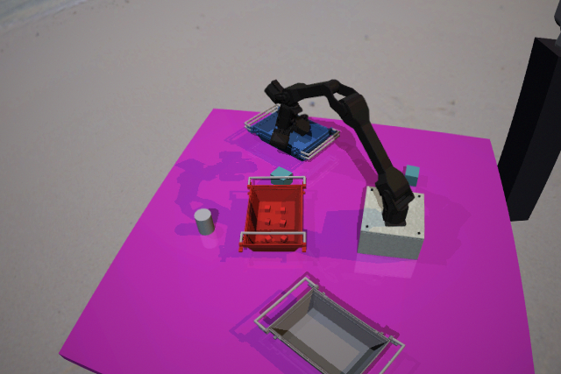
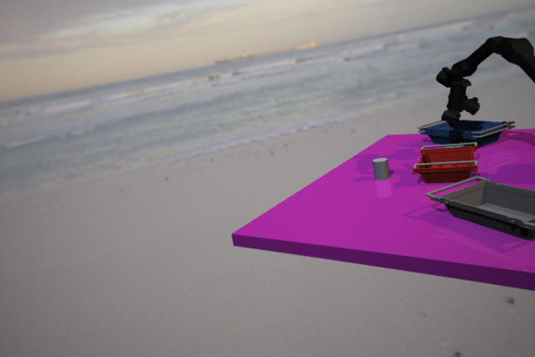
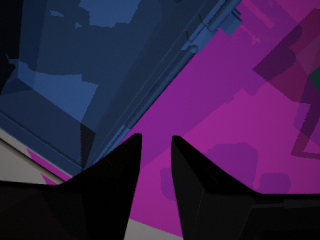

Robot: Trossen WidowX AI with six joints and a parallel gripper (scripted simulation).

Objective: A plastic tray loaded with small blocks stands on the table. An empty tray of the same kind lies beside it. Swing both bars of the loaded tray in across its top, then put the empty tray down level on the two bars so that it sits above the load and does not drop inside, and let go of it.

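Now: the grey tray 16 cm behind my gripper tip, 78 cm to the left of it and 6 cm below it. From my gripper tip the other things lie so: grey cylinder (23 cm ahead, 37 cm to the left, 7 cm below).
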